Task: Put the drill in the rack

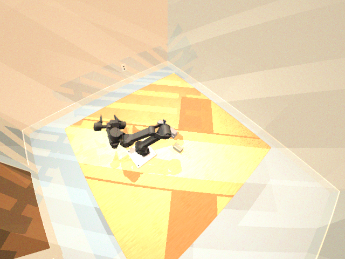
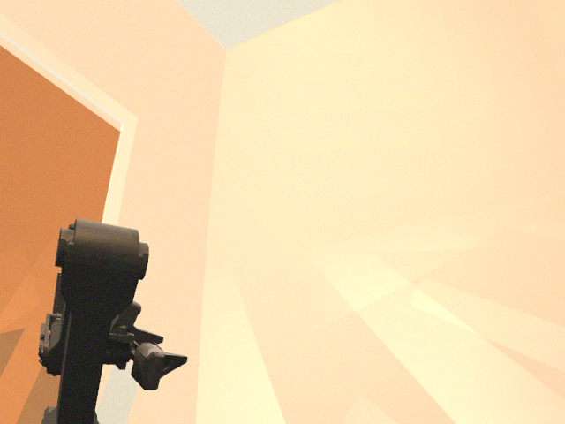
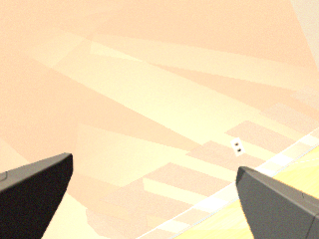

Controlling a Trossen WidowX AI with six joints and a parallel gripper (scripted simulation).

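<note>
The key is 33 cm ahead of my gripper tip, 20 cm below it and 16 cm to the right of it. Round my gripper tip: grey block: 37 cm to the right, 30 cm ahead, 28 cm below; then drill: 35 cm ahead, 25 cm below, 21 cm to the right.
</note>
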